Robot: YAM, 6 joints.
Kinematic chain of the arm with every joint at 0, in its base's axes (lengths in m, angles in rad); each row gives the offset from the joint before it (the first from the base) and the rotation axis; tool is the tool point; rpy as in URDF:
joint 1: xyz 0 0 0.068 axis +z
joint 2: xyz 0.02 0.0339 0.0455 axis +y
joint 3: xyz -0.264 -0.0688 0 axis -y
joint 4: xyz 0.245 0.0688 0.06 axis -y
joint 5: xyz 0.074 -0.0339 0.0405 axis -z
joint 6: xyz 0.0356 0 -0.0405 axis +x
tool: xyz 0 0 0 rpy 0 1.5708 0
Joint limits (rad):
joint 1: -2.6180..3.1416
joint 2: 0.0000..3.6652
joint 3: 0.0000..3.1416
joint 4: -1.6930..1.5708
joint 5: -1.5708..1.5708
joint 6: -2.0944..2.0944
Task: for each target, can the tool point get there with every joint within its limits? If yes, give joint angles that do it. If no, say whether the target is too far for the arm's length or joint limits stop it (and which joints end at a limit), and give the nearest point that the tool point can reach.
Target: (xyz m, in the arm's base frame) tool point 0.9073 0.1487 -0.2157
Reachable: no: too far | nearest point 0.5997 0.0983 -0.1016 | short by 0.332 m
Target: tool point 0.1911 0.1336 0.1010
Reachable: yes | joints 0.7460 1.7626 0.2568 1.1552 1.0906 -1.0098
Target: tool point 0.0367 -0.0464 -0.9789
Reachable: no: too far | nearest point 0.1108 -0.1401 -0.3735 | short by 0.617 m
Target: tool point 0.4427 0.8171 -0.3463
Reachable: no: too far | nearest point 0.2756 0.5086 -0.1689 | short by 0.393 m
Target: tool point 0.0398 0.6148 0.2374
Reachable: yes | joints 1.4729 2.8889 2.6649 0.7729 -0.6146 1.1937
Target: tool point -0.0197 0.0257 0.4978
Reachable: yes | joints -1.0861 0.3274 1.1499 -0.0133 0.1527 0.5047
